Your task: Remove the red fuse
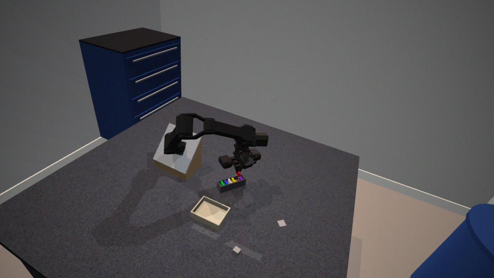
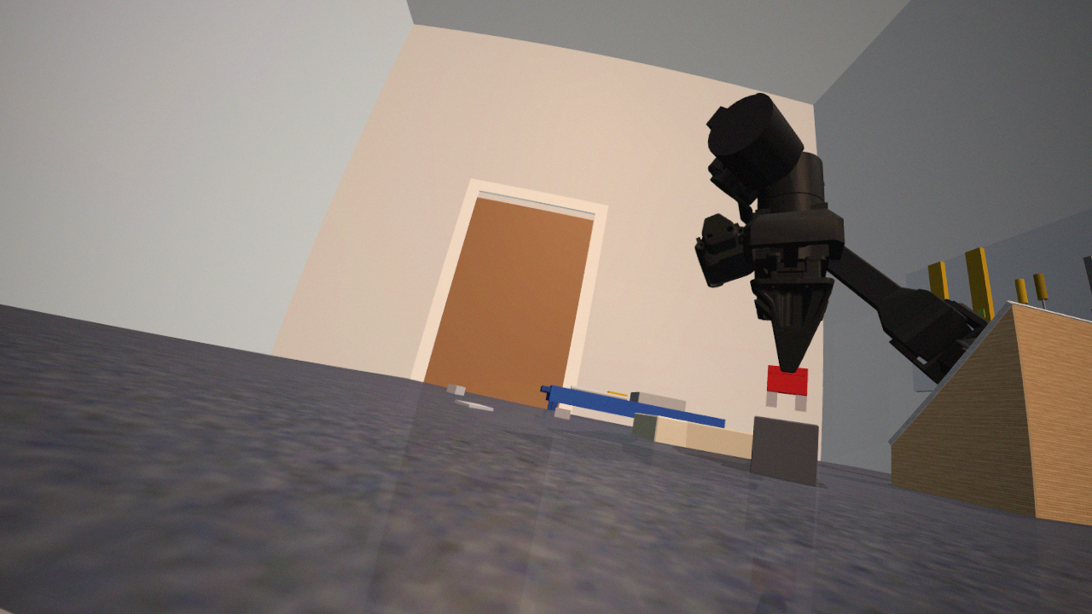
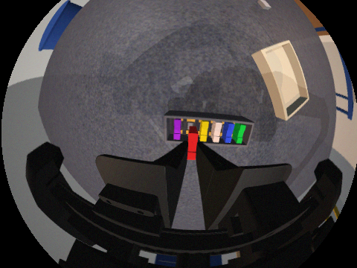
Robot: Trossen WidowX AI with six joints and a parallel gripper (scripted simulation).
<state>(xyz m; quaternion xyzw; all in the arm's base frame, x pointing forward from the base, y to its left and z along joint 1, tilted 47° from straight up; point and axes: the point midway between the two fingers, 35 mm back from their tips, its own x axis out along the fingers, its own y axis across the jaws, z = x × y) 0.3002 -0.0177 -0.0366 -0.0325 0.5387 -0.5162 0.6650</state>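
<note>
The beige tray is 210 mm to the right of my gripper tip, 80 mm below it and 30 mm behind it. The rest, counted from my gripper tip: red fuse (10 mm below).
</note>
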